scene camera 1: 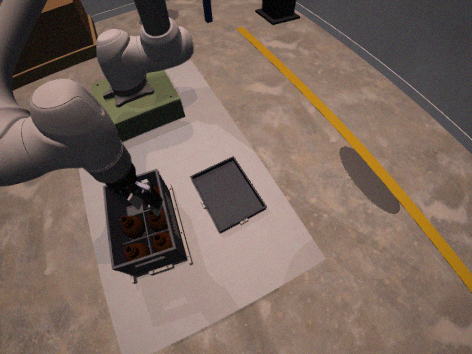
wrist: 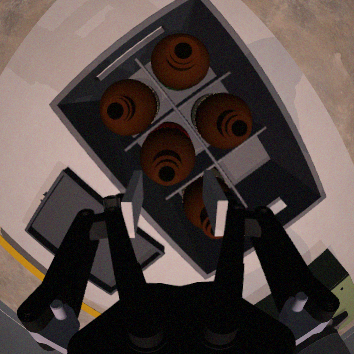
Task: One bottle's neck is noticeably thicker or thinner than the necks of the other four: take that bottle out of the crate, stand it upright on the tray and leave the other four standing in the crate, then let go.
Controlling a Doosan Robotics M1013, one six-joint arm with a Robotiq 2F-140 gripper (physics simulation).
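Places are measured from the arm's base along level axes (x ahead, y left, z up), in metres.
Where they show: gripper, fingertip midpoint: (scene camera 1: pixel 149 208) (wrist: pixel 172 183); arm's base, origin of the base link: (scene camera 1: pixel 131 89).
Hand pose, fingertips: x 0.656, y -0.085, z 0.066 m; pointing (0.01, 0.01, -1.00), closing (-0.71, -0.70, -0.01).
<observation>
Each offset is from my fingertips to the centre of the thing. "spot": to the spot under its first point.
A dark crate @(dx +0.000, dy -0.046, dz -0.087 m) (scene camera 1: pixel 109 230) (wrist: pixel 240 70) holds brown bottles upright in a divided grid. In the wrist view they are a top bottle @(dx +0.085, dy -0.100, dz -0.089 m) (wrist: pixel 180 67), a left one @(dx +0.091, dy -0.012, dz -0.089 m) (wrist: pixel 131 102), a right one @(dx -0.009, dy -0.086, dz -0.089 m) (wrist: pixel 220 117), a central one @(dx +0.009, dy -0.001, dz -0.089 m) (wrist: pixel 168 147) and a lower one @(dx -0.081, dy +0.008, dz -0.089 m) (wrist: pixel 194 202), partly hidden by the right finger. I cannot tell which neck differs. My gripper (scene camera 1: pixel 145 202) (wrist: pixel 172 183) is partly open and empty, its fingers over the crate's far end, near the lower bottle. The dark, shallow tray @(spot: dx +0.003, dy +0.263, dz -0.170 m) (scene camera 1: pixel 230 195) (wrist: pixel 55 215) lies flat beside the crate with no bottle on it.
One crate cell @(spot: dx -0.109, dy -0.076, dz -0.167 m) (wrist: pixel 245 160) at the far end is empty. A green base block (scene camera 1: pixel 150 112) (wrist: pixel 342 295) stands beyond the crate. The crate walls rise around the bottles. A yellow floor line (scene camera 1: pixel 325 107) runs past the tray's far side.
</observation>
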